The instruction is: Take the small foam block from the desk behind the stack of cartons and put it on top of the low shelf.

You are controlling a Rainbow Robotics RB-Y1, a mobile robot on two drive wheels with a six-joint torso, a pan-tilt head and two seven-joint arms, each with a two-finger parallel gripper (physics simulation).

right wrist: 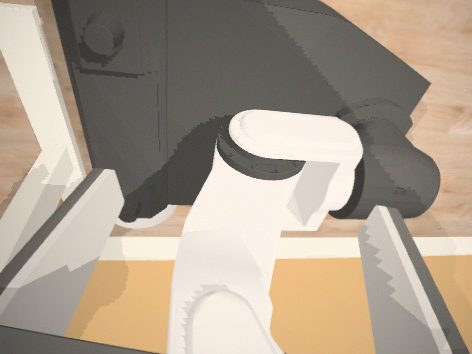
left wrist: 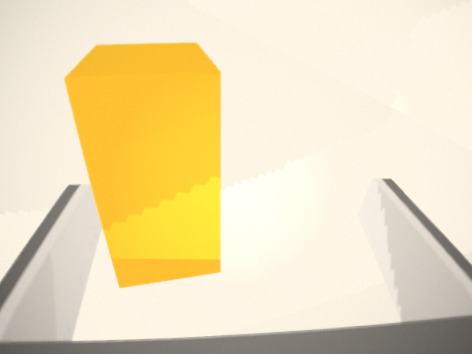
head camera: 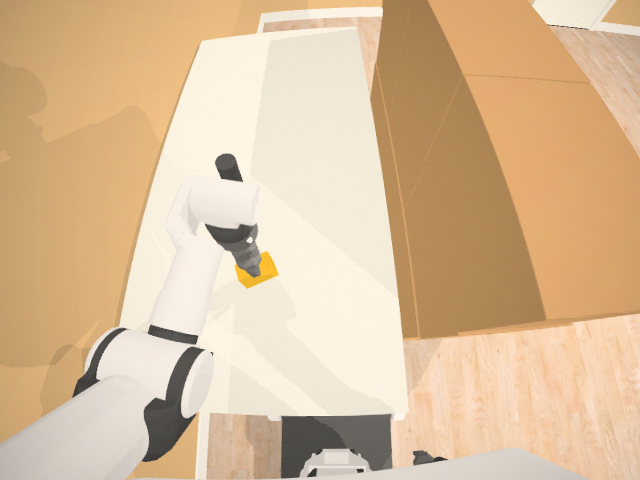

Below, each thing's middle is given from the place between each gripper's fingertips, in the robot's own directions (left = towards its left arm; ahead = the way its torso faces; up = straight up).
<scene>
The yellow foam block (left wrist: 148, 116) lies 30 mm below my left hand, 30 mm behind it and 10 mm to the right of it.
Right now the yellow foam block is 580 mm ahead of my right hand, 390 mm to the left of it and 210 mm above it.
</scene>
